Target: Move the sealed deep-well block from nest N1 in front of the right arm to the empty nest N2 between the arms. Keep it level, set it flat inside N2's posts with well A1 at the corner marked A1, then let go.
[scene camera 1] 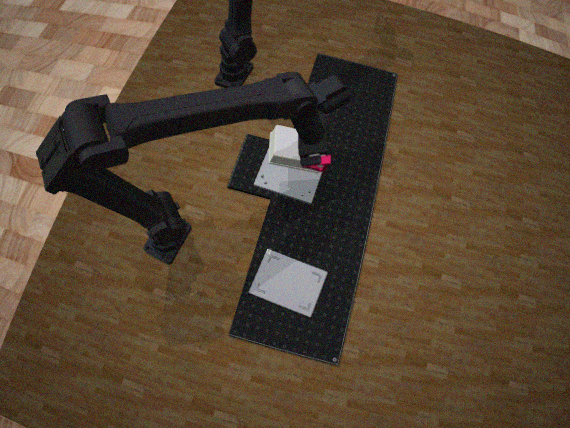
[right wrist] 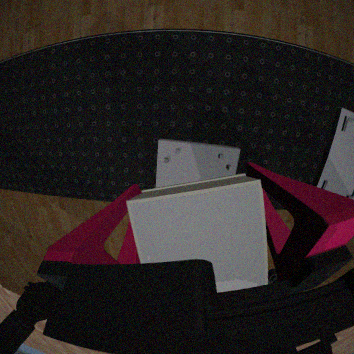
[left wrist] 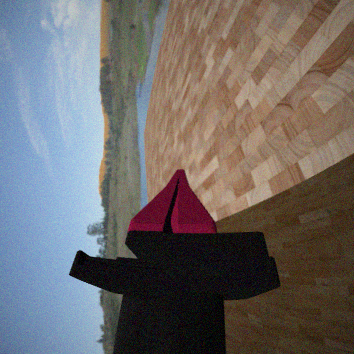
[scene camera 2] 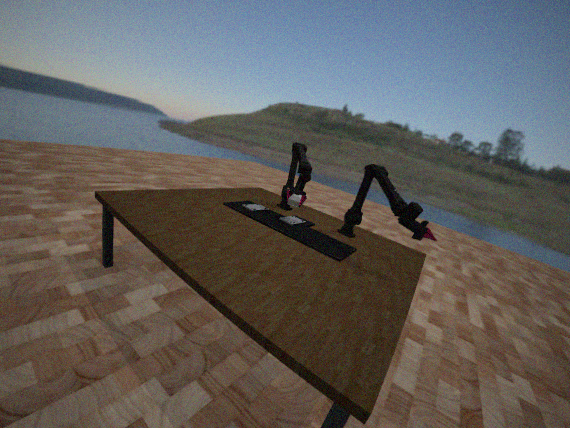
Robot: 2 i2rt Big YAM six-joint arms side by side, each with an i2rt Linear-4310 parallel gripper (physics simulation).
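Seen in the pictures: left gripper, fingertip midpoint: [left wrist: 180, 173] [scene camera 2: 436, 240]; right gripper, fingertip midpoint: [scene camera 1: 321, 155] [right wrist: 191, 179] [scene camera 2: 292, 204]; left arm's base at its link origin: [scene camera 1: 234, 75] [scene camera 2: 346, 234]; right arm's base at its link origin: [scene camera 1: 168, 238] [scene camera 2: 284, 207].
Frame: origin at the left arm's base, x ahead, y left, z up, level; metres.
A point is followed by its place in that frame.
Observation:
The white deep-well block [scene camera 1: 284, 143] {y -0.286, x 0.294, z 0.204 m} [scene camera 2: 296, 200] {y -0.238, x 0.366, z 0.177 m} [right wrist: 200, 225] {y -0.255, x 0.364, z 0.181 m} is between my right gripper's [scene camera 1: 300, 161] [scene camera 2: 295, 199] {y -0.249, x 0.364, z 0.180 m} [right wrist: 191, 179] pink fingers, which are shut on it. It is raised clear of the mat. In scene camera 1 it overlaps the upper part of nest N2 [scene camera 1: 287, 185] {y -0.301, x 0.317, z 0.025 m} [scene camera 2: 292, 220] {y -0.261, x 0.323, z 0.024 m} [right wrist: 197, 159] {y -0.263, x 0.366, z 0.025 m}, a light plate with small posts. I cannot tell exactly how level it is. Nest N1 [scene camera 1: 287, 285] {y -0.549, x 0.425, z 0.025 m} [scene camera 2: 255, 207] {y -0.530, x 0.438, z 0.025 m} [right wrist: 340, 162] {y -0.517, x 0.415, z 0.025 m} carries no block. Well A1 and the A1 mark cannot be made out. My left gripper [scene camera 2: 434, 236] {y 0.590, x 0.256, z 0.255 m} [left wrist: 180, 173] {y 0.590, x 0.256, z 0.255 m} is shut and empty, far from both nests.
Both nests lie on a black perforated mat [scene camera 1: 310, 225] {y -0.377, x 0.416, z 0.013 m} [scene camera 2: 327, 244] {y 0.082, x 0.379, z 0.013 m} [right wrist: 125, 90] {y -0.140, x 0.447, z 0.013 m} on the brown wooden table [scene camera 1: 450, 225] {y -0.208, x 0.779, z 0.000 m} [scene camera 2: 280, 290] {y 0.266, x 0.962, z 0.000 m}. The right arm's links [scene camera 1: 200, 112] {y -0.445, x 0.210, z 0.478 m} reach across above the table. The left arm's base [scene camera 1: 234, 72] {y -0.028, x 0.019, z 0.051 m} [scene camera 2: 347, 230] {y 0.018, x 0.036, z 0.040 m} stands on the table.

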